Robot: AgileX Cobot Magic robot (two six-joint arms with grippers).
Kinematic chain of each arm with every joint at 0, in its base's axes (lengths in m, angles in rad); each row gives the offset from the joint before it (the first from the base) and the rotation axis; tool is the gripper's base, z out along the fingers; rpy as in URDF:
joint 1: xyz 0 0 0.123 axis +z
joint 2: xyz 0 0 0 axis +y
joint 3: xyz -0.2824 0 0.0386 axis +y
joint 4: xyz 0.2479 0 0.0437 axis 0.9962 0 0.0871
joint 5: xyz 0 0 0 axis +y
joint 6: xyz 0.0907 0 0.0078 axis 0.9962 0 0.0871
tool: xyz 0 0 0 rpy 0 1.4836 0
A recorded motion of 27 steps. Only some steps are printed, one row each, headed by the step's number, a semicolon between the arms.
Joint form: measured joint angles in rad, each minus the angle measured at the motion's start. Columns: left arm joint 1, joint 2, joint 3, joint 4, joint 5, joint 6; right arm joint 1, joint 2, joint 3, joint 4, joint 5, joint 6.
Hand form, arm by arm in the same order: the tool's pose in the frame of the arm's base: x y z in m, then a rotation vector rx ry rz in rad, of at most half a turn. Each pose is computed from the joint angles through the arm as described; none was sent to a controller.
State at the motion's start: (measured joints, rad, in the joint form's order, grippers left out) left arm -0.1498 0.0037 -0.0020 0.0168 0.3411 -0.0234; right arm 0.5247 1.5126 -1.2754 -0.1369 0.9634 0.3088
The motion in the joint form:
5: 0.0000 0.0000 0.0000 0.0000 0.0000 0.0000; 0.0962 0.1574 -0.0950 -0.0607 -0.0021 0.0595
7: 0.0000 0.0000 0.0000 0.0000 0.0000 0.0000; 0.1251 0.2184 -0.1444 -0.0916 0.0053 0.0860
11: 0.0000 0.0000 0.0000 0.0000 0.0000 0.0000; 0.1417 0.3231 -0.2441 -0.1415 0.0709 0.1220
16: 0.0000 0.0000 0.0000 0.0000 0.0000 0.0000; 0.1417 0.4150 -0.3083 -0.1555 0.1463 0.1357
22: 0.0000 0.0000 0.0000 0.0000 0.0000 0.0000; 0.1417 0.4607 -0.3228 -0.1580 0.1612 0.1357
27: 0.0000 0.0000 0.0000 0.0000 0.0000 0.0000; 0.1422 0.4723 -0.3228 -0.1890 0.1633 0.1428
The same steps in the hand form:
5: 0.0532 -0.0075 0.1828 0.1259 1.8233 -0.1058; 0.2945 0.1926 0.2862 -0.4490 2.6690 0.0377
7: 0.0532 -0.0075 0.1828 0.1259 1.8233 -0.1058; 0.3021 0.2082 0.2786 -0.4702 2.6694 0.0073
11: 0.0532 -0.0075 0.1828 0.1259 1.8233 -0.1058; 0.3187 0.2232 0.2660 -0.4662 2.7047 -0.0861
16: 0.0532 -0.0075 0.1828 0.1259 1.8233 -0.1058; 0.3307 0.2301 0.2459 -0.4572 2.7819 -0.1793
22: 0.0532 -0.0075 0.1828 0.1259 1.8233 -0.1058; 0.3355 0.2335 0.2310 -0.4671 2.8164 -0.2176
27: 0.0532 -0.0075 0.1828 0.1259 1.8233 -0.1058; 0.3379 0.2325 0.2270 -0.4746 2.8077 -0.2608

